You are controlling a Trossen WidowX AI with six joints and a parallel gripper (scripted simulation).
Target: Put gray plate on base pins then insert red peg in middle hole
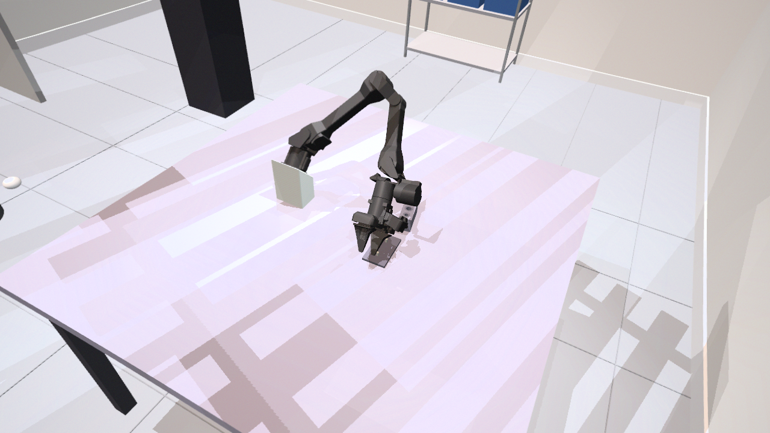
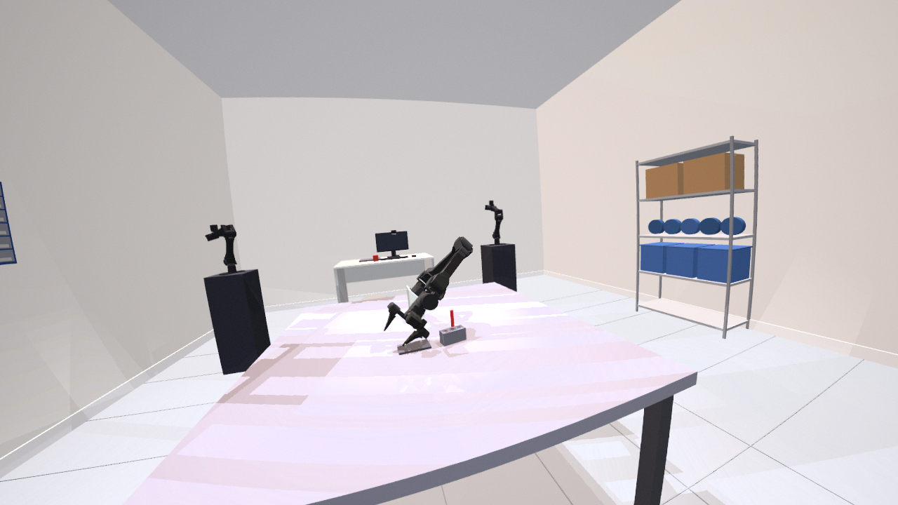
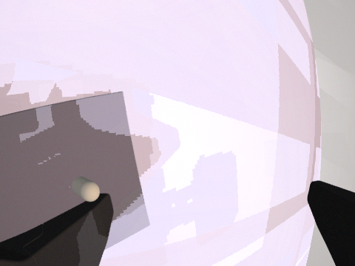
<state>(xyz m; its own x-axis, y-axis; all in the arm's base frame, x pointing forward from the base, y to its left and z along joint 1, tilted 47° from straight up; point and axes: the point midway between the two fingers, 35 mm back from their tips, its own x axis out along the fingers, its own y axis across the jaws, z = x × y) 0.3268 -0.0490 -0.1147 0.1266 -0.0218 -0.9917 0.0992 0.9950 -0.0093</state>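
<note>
Right now my gripper tip is 1 cm short of the gray base, 7 cm to the right of it and 4 cm above it. The rest, counted from my gripper tip: gray plate 3 cm ahead, 22 cm to the left, 1 cm below; red peg 10 cm behind, 26 cm to the left.
</note>
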